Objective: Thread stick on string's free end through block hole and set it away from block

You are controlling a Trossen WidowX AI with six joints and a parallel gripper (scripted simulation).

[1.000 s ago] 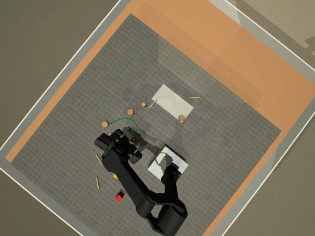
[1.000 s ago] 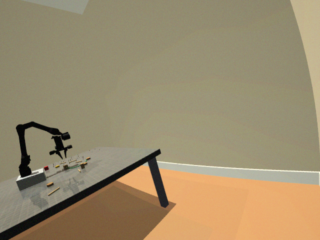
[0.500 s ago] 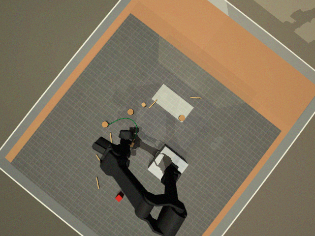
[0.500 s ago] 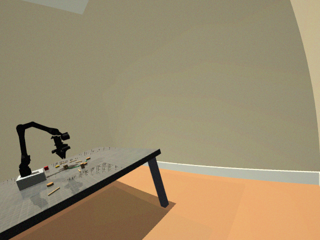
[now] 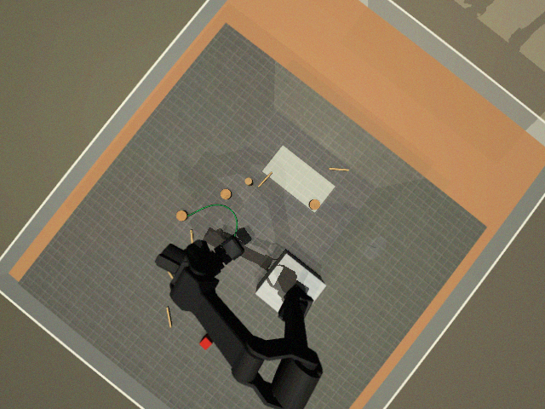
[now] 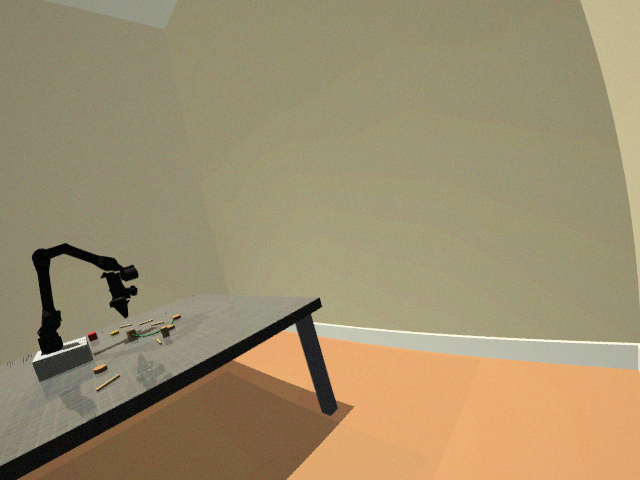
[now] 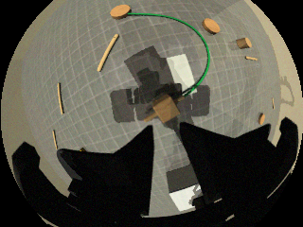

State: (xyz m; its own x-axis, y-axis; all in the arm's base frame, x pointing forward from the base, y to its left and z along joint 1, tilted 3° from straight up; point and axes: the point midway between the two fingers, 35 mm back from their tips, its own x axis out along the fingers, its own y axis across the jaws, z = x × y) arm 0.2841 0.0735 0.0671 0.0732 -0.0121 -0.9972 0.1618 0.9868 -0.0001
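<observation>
Now: gripper tip 1 cm to the left of the wooden block and 8 cm above it. The rest, counted from my gripper tip: yellow cube (8 cm behind, 21 cm to the left, 9 cm below); then round button (21 cm ahead, 2 cm to the left, 8 cm below); then thin wooden stick (2 cm to the right, 8 cm below).
</observation>
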